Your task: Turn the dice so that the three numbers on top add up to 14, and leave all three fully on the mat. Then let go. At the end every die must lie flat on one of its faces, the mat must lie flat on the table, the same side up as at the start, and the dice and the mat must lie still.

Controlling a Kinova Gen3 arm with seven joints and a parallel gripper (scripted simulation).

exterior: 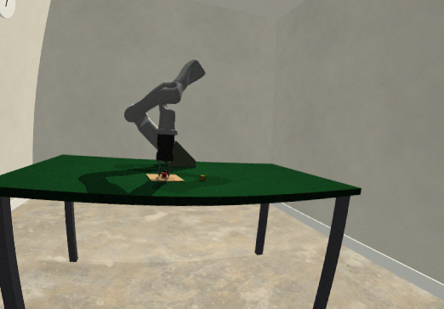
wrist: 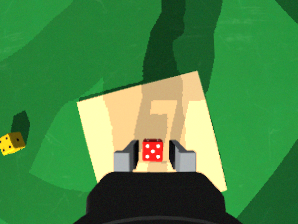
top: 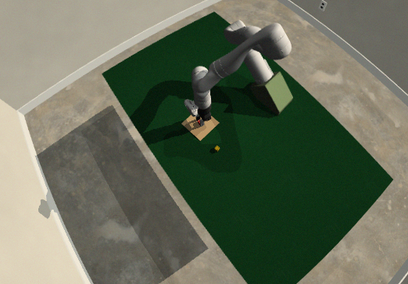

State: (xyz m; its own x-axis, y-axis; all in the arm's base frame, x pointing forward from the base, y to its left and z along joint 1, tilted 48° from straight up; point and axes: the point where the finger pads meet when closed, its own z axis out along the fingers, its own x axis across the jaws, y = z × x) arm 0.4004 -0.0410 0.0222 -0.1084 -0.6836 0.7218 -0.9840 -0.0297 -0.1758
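Right now my hand is 1 cm above the red die. Also, from my hand: black die 5 cm behind, 1 cm to the left, 1 cm below; then yellow die 2 cm ahead, 17 cm to the left, 2 cm below; then tan mat 2 cm below.
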